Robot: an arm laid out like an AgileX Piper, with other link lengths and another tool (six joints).
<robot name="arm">
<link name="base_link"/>
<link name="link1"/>
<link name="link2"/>
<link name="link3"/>
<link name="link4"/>
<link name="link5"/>
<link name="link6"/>
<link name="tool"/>
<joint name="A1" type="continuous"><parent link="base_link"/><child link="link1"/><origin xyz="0.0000 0.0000 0.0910"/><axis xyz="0 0 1"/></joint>
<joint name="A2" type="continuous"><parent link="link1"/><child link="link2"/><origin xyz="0.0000 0.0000 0.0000" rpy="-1.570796 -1.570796 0.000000"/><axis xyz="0 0 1"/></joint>
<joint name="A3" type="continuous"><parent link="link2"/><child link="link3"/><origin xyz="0.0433 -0.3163 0.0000" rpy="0.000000 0.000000 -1.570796"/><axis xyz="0 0 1"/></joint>
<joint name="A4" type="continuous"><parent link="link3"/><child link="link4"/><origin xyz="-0.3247 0.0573 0.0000" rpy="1.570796 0.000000 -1.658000"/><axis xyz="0 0 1"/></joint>
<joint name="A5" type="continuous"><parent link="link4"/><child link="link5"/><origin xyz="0.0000 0.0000 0.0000" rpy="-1.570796 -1.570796 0.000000"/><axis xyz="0 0 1"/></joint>
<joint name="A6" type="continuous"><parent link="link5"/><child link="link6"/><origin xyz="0.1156 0.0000 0.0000" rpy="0.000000 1.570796 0.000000"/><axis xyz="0 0 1"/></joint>
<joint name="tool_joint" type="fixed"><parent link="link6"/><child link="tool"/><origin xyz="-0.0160 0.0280 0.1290" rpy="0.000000 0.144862 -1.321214"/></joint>
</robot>
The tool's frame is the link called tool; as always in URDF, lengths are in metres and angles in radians. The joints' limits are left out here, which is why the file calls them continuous.
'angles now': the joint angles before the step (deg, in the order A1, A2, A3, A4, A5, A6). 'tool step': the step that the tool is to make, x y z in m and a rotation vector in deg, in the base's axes. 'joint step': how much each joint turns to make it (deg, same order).
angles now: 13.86 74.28 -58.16 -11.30 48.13 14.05
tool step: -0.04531 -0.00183 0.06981 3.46 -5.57 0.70
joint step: 0.00 -12.55 -0.45 3.54 6.53 -2.52
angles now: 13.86 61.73 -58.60 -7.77 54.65 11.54
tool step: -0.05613 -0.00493 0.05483 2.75 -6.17 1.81
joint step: 0.00 -12.66 0.08 2.88 5.71 -2.68
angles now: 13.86 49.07 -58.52 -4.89 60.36 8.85
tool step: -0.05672 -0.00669 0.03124 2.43 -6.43 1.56
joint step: 0.00 -12.34 1.77 2.05 3.66 -1.62
